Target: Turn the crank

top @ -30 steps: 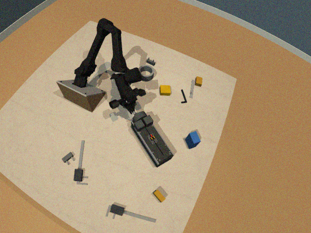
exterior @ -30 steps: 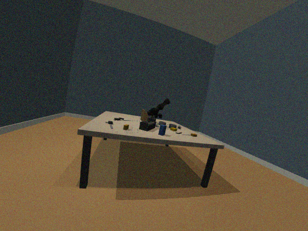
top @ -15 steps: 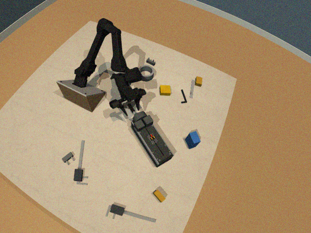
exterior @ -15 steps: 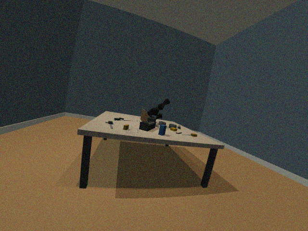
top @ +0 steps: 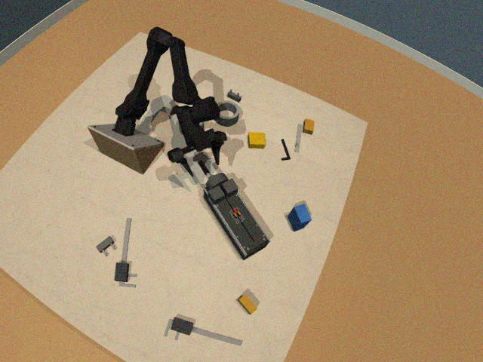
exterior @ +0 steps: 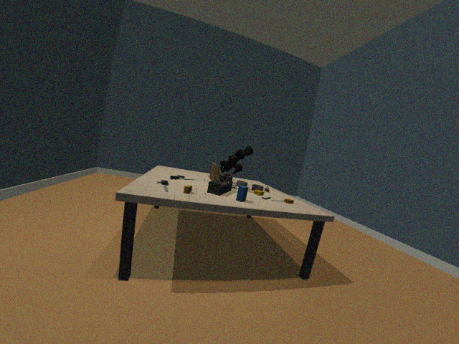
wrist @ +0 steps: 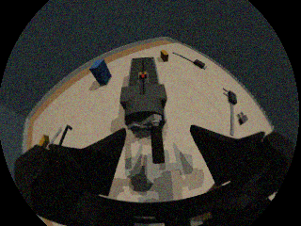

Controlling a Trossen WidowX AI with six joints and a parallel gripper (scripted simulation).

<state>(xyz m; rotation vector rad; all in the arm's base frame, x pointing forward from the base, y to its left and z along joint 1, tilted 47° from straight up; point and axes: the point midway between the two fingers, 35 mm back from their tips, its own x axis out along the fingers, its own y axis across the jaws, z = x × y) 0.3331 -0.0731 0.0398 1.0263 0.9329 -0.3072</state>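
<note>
Now: gripper tip 10 mm to the right of the crank handle, 10 mm past it and 10 mm above it. Round my gripper tip: yellow block (260 mm to the left, 110 mm below, 100 mm ahead); then red pointer (140 mm ahead, 70 mm to the right, 40 mm below); then blue cube (340 mm ahead, 80 mm below).
</note>
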